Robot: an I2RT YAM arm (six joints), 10 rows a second.
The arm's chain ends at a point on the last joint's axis. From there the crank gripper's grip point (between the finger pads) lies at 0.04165 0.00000 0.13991 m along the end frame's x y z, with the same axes.
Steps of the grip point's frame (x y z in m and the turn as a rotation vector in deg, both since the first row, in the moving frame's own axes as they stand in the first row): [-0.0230, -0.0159, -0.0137, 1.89, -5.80, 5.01]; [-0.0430, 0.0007, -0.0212, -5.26, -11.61, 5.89]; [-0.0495, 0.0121, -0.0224, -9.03, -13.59, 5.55]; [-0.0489, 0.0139, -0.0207, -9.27, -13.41, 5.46]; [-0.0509, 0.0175, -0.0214, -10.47, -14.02, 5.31]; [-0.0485, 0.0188, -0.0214, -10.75, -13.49, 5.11]
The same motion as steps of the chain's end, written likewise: [-0.0087, -0.0142, -0.0172, 1.89, -5.80, 5.01]; [-0.0132, -0.0152, -0.0259, -5.26, -11.61, 5.89]; [-0.0144, -0.0128, -0.0262, -9.03, -13.59, 5.55]; [-0.0143, -0.0115, -0.0244, -9.27, -13.41, 5.46]; [-0.0147, -0.0108, -0.0246, -10.47, -14.02, 5.31]; [-0.0136, -0.0101, -0.0244, -10.75, -13.49, 5.11]
